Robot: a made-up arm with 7 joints. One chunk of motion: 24 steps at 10 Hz.
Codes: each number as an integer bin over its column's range. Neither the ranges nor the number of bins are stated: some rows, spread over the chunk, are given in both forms.
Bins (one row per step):
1: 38 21 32 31 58 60 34
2: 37 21 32 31 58 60 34
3: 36 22 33 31 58 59 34
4: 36 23 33 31 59 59 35
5: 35 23 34 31 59 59 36
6: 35 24 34 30 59 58 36
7: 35 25 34 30 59 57 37
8: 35 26 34 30 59 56 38
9: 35 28 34 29 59 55 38
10: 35 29 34 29 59 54 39
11: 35 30 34 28 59 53 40
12: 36 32 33 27 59 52 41
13: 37 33 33 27 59 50 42
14: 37 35 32 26 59 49 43
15: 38 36 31 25 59 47 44
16: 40 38 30 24 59 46 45
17: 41 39 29 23 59 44 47
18: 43 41 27 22 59 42 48
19: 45 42 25 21 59 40 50
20: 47 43 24 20 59 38 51
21: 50 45 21 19 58 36 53
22: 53 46 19 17 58 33 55
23: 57 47 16 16 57 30 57
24: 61 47 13 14 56 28 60
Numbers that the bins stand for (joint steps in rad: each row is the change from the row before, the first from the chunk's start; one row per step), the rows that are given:
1: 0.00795 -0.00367 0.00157 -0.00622 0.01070 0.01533 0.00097
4: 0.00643 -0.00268 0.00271 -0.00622 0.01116 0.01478 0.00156
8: 0.00567 -0.00121 0.00386 -0.00867 0.01116 0.01311 0.00332
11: 0.00567 0.00076 0.00386 -0.01356 0.01116 0.01144 0.00449
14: 0.00719 0.00322 0.00157 -0.01844 0.01116 0.00922 0.00625
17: 0.01024 0.00519 -0.00186 -0.02578 0.01116 0.00644 0.00860
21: 0.01710 0.00814 -0.01100 -0.03556 0.01070 0.00200 0.01213
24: 0.02548 0.00913 -0.02014 -0.04778 0.00978 -0.00244 0.01624
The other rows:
2: 0.00719 -0.00367 0.00157 -0.00622 0.01070 0.01533 0.00097
3: 0.00643 -0.00317 0.00271 -0.00622 0.01070 0.01478 0.00097
5: 0.00567 -0.00268 0.00386 -0.00622 0.01116 0.01478 0.00214
6: 0.00567 -0.00219 0.00386 -0.00867 0.01116 0.01422 0.00214
7: 0.00567 -0.00170 0.00386 -0.00867 0.01116 0.01367 0.00273
9: 0.00567 -0.00022 0.00386 -0.01111 0.01116 0.01256 0.00332
10: 0.00567 0.00027 0.00386 -0.01111 0.01116 0.01200 0.00390
12: 0.00643 0.00175 0.00271 -0.01600 0.01116 0.01089 0.00508
13: 0.00719 0.00224 0.00271 -0.01600 0.01116 0.00978 0.00567
15: 0.00795 0.00371 0.00043 -0.02089 0.01116 0.00811 0.00684
16: 0.00948 0.00470 -0.00071 -0.02333 0.01116 0.00756 0.00743
18: 0.01176 0.00617 -0.00414 -0.02822 0.01116 0.00533 0.00919
19: 0.01329 0.00667 -0.00643 -0.03067 0.01116 0.00422 0.01037
20: 0.01481 0.00716 -0.00757 -0.03311 0.01116 0.00311 0.01095
22: 0.01938 0.00863 -0.01329 -0.04044 0.01070 0.00033 0.01330
23: 0.02243 0.00913 -0.01671 -0.04289 0.01024 -0.00133 0.01448

